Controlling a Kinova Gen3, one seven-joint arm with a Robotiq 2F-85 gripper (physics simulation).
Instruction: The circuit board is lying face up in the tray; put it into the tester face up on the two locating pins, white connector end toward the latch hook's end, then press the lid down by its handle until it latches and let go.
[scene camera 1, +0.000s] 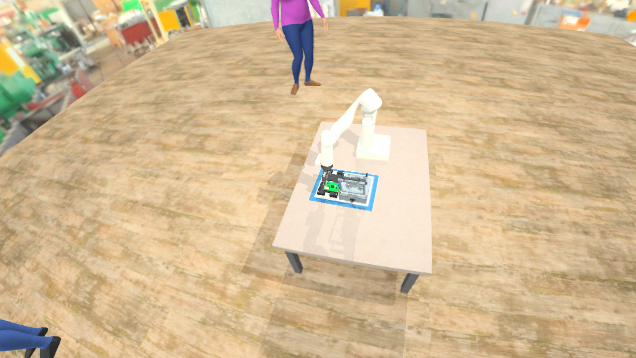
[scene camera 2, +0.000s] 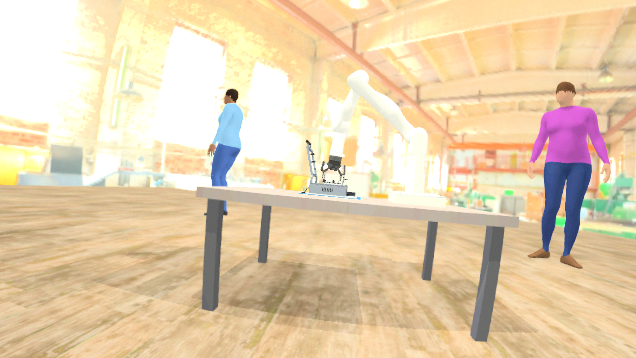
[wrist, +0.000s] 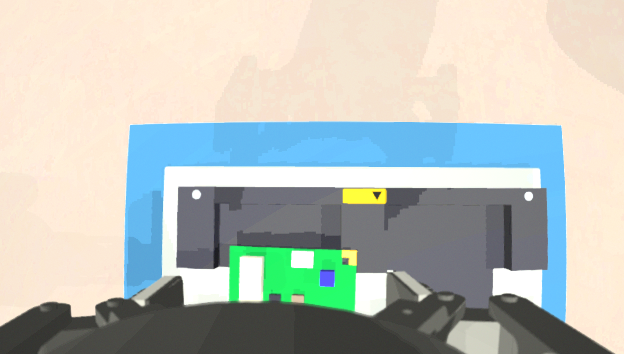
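Seen in the pictures: gripper, fingertip midpoint: (scene camera 1: 326, 179) (scene camera 2: 331, 180) (wrist: 285, 298); arm's base at its link origin: (scene camera 1: 366, 142) (scene camera 2: 413, 192).
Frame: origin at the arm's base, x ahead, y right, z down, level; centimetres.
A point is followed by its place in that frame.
The green circuit board (scene camera 1: 332, 187) {y 16.6, x 45.0, z 2.6 cm} (wrist: 280, 275) {y 20.4, x 44.7, z 2.5 cm} lies face up in the dark tray (wrist: 196, 230) {y 23.0, x 49.7, z 2.7 cm}. In the wrist view its long white connector is at its left end, and its lower part is hidden by the gripper. My gripper (wrist: 285, 298) {y 20.4, x 43.8, z -2.8 cm} (scene camera 2: 333, 180) {y 20.4, x 43.8, z -2.8 cm} is open and empty above the board, its fingers wide apart beyond the board's left and right edges. The grey tester (scene camera 1: 354, 190) {y 0.9, x 53.7, z -8.1 cm} (scene camera 2: 327, 190) {y -7.0, x 43.7, z 2.8 cm} stands beside the tray. Its lid (scene camera 2: 312, 162) {y 3.6, x 53.7, z -11.1 cm} stands raised. The locating pins and latch hook cannot be made out.
The tray and tester stand on a white mat with a blue border (scene camera 1: 374, 192) {y -10.5, x 42.6, z 5.3 cm} (wrist: 345, 142) {y 28.3, x 40.6, z 5.3 cm}, on the table (scene camera 1: 380, 240) {y -17.7, x 76.2, z 5.5 cm} (scene camera 2: 400, 210) {y -46.3, x 15.4, z 6.8 cm}. The arm's white base (scene camera 1: 374, 147) {y -6.4, x 4.5, z 0.5 cm} stands behind them. A person in purple (scene camera 1: 299, 45) (scene camera 2: 568, 135) stands on the floor.
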